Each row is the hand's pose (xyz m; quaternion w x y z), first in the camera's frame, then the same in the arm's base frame.
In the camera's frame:
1: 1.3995 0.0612 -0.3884 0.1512 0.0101 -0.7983 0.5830
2: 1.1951 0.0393 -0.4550 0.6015 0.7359 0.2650 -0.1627
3: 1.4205 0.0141 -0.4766 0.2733 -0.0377 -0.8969 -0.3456
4: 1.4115 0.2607 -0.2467 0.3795 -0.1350 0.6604 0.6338
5: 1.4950 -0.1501 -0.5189 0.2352 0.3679 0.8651 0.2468
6: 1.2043 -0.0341 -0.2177 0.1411 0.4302 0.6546 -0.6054
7: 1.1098 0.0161 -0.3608 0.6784 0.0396 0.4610 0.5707
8: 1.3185 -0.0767 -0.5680 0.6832 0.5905 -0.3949 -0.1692
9: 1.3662 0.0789 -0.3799 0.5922 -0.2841 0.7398 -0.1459
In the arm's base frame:
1: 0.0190 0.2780 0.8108 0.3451 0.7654 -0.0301 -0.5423
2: 0.0485 0.0906 0.7073 0.6920 0.0368 -0.7057 0.1479
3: -0.0348 0.2199 0.8753 0.7191 0.2066 0.5879 -0.3077
4: 0.2131 0.4204 0.7655 0.6969 -0.4866 0.2800 -0.4463
5: -0.2140 0.2131 0.9216 0.9676 0.0581 0.0493 -0.2407
6: -0.0169 0.2598 0.5374 0.5496 0.6724 -0.4315 -0.2443
7: 0.0513 0.0998 0.5785 0.6998 -0.6340 -0.0750 -0.3205
8: -0.0991 0.0715 0.8462 0.1501 -0.2544 -0.8740 0.3859
9: 0.0450 0.2649 0.7853 0.4645 -0.0515 -0.2452 -0.8494

